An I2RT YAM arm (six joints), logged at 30 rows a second.
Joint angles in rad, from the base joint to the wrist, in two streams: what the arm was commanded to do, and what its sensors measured. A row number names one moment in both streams.
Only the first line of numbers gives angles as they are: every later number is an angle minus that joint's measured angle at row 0.
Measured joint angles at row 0:
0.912 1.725 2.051 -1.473 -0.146 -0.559
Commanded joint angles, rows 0 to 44:
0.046 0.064 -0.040 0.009 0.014 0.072
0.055 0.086 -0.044 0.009 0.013 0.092
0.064 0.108 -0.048 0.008 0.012 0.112
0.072 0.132 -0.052 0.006 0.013 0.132
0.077 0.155 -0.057 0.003 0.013 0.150
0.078 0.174 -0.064 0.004 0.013 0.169
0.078 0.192 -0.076 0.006 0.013 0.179
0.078 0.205 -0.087 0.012 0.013 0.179
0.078 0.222 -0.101 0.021 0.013 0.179
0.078 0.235 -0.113 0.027 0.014 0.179
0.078 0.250 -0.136 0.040 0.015 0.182
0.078 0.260 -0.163 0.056 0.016 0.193
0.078 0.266 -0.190 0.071 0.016 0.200
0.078 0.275 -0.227 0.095 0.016 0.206
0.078 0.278 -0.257 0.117 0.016 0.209
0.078 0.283 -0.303 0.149 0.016 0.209
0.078 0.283 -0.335 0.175 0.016 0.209
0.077 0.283 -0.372 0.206 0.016 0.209
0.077 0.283 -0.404 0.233 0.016 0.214
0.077 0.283 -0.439 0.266 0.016 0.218
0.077 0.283 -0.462 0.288 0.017 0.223
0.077 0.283 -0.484 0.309 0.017 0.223
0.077 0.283 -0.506 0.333 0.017 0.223
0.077 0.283 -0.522 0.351 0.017 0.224
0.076 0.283 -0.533 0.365 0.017 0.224
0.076 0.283 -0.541 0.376 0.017 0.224
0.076 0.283 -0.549 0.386 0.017 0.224
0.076 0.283 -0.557 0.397 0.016 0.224
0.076 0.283 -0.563 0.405 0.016 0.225
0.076 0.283 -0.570 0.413 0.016 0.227
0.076 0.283 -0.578 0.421 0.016 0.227
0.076 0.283 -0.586 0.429 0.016 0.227
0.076 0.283 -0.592 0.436 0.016 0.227
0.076 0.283 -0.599 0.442 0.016 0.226
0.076 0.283 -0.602 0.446 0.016 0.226
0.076 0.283 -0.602 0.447 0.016 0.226
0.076 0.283 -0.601 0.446 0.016 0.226
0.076 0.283 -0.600 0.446 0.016 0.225
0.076 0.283 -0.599 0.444 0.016 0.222
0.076 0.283 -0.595 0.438 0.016 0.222
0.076 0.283 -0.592 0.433 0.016 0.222
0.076 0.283 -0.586 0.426 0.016 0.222
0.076 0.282 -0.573 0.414 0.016 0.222
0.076 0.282 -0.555 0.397 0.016 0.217
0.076 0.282 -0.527 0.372 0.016 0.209
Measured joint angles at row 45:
0.077 0.271 -0.573 0.411 0.003 0.222
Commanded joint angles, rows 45 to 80:
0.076 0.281 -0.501 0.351 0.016 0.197
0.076 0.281 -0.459 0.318 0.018 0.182
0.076 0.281 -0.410 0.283 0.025 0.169
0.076 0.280 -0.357 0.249 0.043 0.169
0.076 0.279 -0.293 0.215 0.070 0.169
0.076 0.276 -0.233 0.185 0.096 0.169
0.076 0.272 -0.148 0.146 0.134 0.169
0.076 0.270 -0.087 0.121 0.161 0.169
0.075 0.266 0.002 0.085 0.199 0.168
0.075 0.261 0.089 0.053 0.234 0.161
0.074 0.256 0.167 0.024 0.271 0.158
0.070 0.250 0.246 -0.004 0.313 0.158
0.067 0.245 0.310 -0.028 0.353 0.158
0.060 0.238 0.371 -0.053 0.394 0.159
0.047 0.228 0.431 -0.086 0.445 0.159
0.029 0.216 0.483 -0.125 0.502 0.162
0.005 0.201 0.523 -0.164 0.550 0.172
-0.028 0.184 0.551 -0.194 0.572 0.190
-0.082 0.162 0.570 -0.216 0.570 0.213
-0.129 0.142 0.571 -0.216 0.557 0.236
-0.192 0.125 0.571 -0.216 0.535 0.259
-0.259 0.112 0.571 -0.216 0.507 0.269
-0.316 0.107 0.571 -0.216 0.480 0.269
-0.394 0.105 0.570 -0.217 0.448 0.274
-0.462 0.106 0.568 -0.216 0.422 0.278
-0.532 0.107 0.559 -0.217 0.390 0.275
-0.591 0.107 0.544 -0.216 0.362 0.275
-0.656 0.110 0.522 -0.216 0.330 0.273
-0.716 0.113 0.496 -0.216 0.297 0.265
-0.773 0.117 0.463 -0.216 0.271 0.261
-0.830 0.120 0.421 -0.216 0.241 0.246
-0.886 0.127 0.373 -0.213 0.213 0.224
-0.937 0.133 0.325 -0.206 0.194 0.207
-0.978 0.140 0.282 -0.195 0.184 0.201
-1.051 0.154 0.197 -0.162 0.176 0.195
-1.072 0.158 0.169 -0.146 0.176 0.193
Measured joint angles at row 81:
-0.977 0.119 0.284 -0.175 0.260 0.224
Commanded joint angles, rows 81 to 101:
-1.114 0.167 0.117 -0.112 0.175 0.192
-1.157 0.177 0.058 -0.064 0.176 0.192
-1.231 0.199 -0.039 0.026 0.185 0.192
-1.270 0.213 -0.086 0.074 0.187 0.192
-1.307 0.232 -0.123 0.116 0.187 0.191
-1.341 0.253 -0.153 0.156 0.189 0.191
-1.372 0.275 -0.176 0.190 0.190 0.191
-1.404 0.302 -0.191 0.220 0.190 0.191
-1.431 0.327 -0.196 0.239 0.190 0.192
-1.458 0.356 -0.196 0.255 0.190 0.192
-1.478 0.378 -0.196 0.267 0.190 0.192
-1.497 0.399 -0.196 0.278 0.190 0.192
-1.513 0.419 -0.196 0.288 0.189 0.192
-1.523 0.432 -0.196 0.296 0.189 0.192
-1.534 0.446 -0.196 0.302 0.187 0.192
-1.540 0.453 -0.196 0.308 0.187 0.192
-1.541 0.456 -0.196 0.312 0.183 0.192
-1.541 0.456 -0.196 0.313 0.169 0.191
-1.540 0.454 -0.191 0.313 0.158 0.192
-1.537 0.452 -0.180 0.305 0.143 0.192
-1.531 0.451 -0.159 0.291 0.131 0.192
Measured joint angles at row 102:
-1.551 0.453 -0.197 0.308 0.186 0.199
